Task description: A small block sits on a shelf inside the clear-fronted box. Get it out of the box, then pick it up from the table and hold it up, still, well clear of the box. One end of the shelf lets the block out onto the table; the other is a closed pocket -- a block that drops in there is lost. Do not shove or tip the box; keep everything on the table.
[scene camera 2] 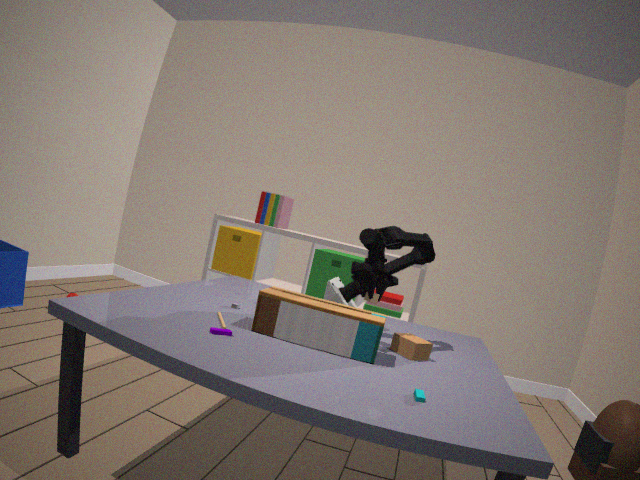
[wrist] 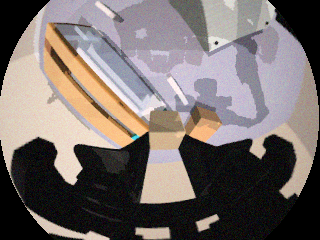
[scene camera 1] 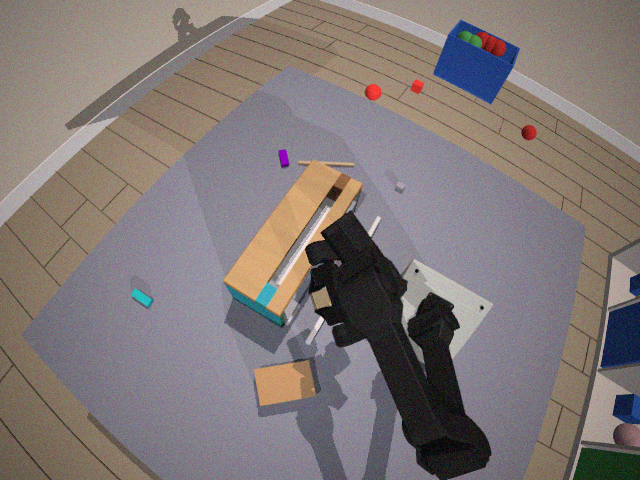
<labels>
my gripper: scene camera 2 374, 300; wrist 163, 134; scene camera 1 313, 301
long box: scene camera 2; wrist; scene camera 1 271, 275
tan box: scene camera 2 410, 346; wrist; scene camera 1
same spot on long box: [wrist: 92, 77] = [scene camera 2: 332, 301]
same spot on tan box: [wrist: 204, 122] = [scene camera 1: 304, 368]
</labels>
